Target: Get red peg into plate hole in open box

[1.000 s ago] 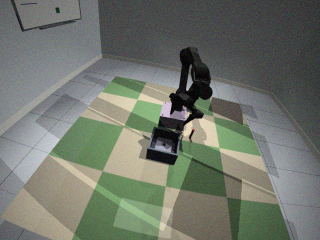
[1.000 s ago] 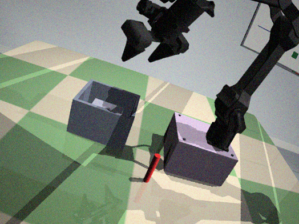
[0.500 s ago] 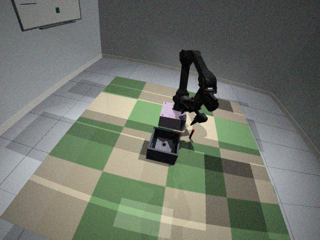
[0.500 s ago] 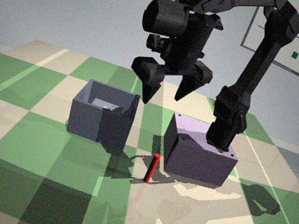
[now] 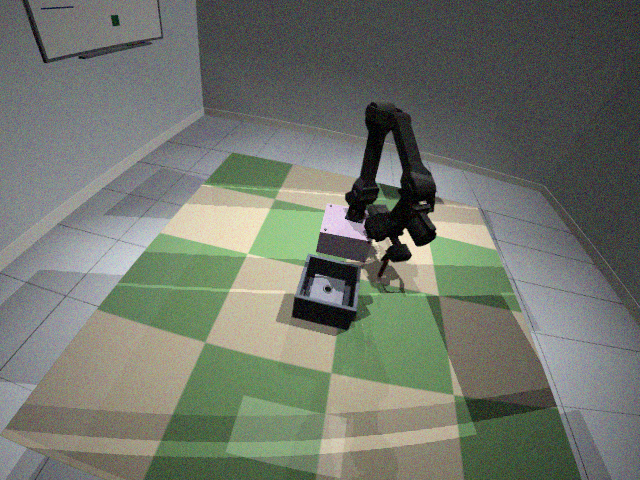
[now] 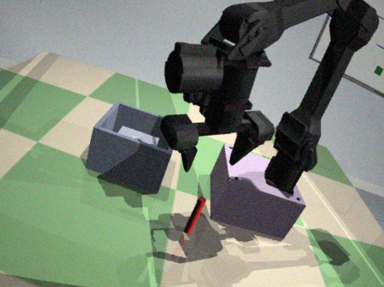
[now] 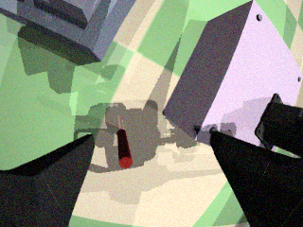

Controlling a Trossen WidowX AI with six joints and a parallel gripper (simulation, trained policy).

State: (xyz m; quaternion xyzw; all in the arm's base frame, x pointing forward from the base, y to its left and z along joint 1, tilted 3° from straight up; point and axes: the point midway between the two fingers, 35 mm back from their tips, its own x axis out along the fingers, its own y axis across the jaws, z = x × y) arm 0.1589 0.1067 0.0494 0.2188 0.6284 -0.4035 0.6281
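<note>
My gripper tip is now 80 mm above the red peg, 50 mm to the right of it and 10 mm past it. From my gripper tip the other things lie so: dark box 160 mm ahead, 90 mm to the right, 90 mm below; then plate 160 mm ahead, 90 mm to the right, 70 mm below.
</note>
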